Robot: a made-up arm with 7 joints. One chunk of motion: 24 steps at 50 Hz.
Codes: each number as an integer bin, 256 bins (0 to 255) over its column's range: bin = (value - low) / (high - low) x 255, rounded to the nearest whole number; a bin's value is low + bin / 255 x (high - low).
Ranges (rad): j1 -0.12..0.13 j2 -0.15..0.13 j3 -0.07..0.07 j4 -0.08..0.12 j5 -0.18..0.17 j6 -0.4..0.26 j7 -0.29..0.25
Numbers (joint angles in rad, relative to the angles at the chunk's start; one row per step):
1: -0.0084 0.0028 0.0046 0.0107 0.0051 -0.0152 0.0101
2: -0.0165 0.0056 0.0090 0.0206 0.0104 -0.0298 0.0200
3: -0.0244 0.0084 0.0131 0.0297 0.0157 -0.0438 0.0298
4: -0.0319 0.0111 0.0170 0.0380 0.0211 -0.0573 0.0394
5: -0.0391 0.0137 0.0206 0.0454 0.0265 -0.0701 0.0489
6: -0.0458 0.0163 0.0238 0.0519 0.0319 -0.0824 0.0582
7: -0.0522 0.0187 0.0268 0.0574 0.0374 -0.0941 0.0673
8: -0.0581 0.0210 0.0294 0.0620 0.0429 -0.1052 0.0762
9: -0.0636 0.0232 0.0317 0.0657 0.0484 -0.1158 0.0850
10: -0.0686 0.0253 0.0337 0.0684 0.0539 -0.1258 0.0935
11: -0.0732 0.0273 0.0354 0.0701 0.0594 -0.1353 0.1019
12: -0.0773 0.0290 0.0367 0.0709 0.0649 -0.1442 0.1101
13: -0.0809 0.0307 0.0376 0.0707 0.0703 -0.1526 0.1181
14: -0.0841 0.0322 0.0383 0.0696 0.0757 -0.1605 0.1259
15: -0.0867 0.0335 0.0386 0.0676 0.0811 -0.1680 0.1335
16: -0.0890 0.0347 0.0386 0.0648 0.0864 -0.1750 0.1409
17: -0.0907 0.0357 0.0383 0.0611 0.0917 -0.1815 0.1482
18: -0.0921 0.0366 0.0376 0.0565 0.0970 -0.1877 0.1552
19: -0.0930 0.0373 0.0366 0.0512 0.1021 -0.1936 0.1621
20: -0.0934 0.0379 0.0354 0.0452 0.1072 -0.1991 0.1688
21: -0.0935 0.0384 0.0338 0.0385 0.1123 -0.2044 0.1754
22: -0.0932 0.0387 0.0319 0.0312 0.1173 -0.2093 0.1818
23: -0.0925 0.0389 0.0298 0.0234 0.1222 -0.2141 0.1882
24: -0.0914 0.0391 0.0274 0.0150 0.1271 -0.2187 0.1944
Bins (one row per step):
1: 114 139 136 116 135 149 142
2: 106 142 144 128 139 143 146
3: 98 144 151 140 143 138 151
4: 90 147 158 150 147 132 156
5: 83 149 165 160 150 127 160
6: 76 151 171 168 154 123 164
7: 69 154 176 175 158 118 169
8: 63 156 181 181 162 114 173
9: 58 158 185 186 166 110 177
10: 52 160 189 189 170 106 181
11: 48 161 192 191 174 102 185
12: 44 163 194 192 178 99 189
13: 40 165 196 192 182 96 193
14: 37 166 197 191 186 93 196
15: 34 167 198 188 190 90 200
16: 32 168 198 185 194 87 203
17: 30 169 197 180 198 84 207
18: 28 170 196 174 202 82 210
19: 28 171 194 167 206 80 213
20: 27 171 192 160 209 78 217
21: 27 172 189 151 213 76 220
22: 27 172 186 142 217 74 223
23: 28 172 182 132 220 72 226
24: 29 172 177 121 224 70 229

